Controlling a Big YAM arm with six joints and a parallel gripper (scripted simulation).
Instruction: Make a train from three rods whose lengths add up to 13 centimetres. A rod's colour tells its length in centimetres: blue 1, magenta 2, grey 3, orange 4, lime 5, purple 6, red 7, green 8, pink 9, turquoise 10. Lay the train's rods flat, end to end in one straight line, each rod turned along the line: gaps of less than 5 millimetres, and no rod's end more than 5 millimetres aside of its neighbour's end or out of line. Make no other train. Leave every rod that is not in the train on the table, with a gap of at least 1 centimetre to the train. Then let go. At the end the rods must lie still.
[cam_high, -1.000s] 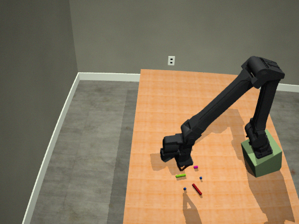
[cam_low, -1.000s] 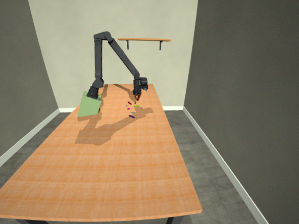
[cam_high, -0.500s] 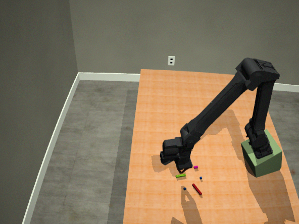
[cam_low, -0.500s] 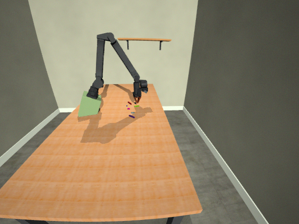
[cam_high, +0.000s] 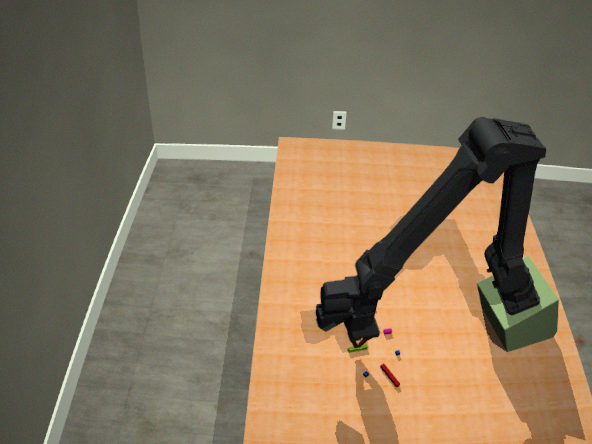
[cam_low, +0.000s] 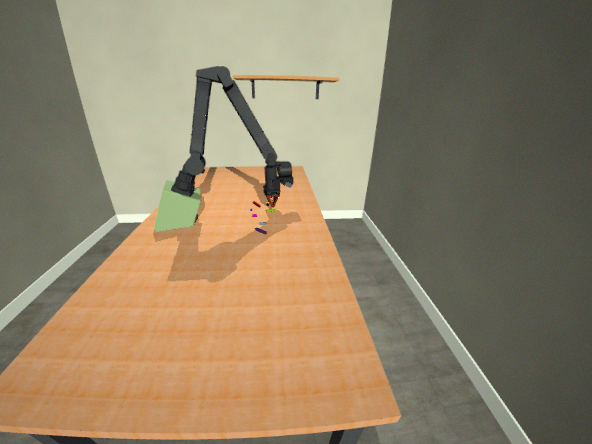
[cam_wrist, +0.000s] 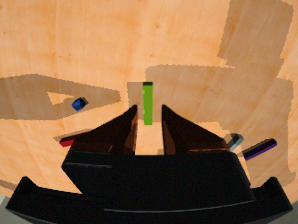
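Right now the lime rod is 10 mm behind my hand and 30 mm below it. Round my hand: magenta rod: 90 mm behind, 40 mm to the right, 30 mm below; red rod: 70 mm behind, 90 mm to the left, 30 mm below; grey rod: 60 mm behind, 130 mm to the right, 30 mm below.
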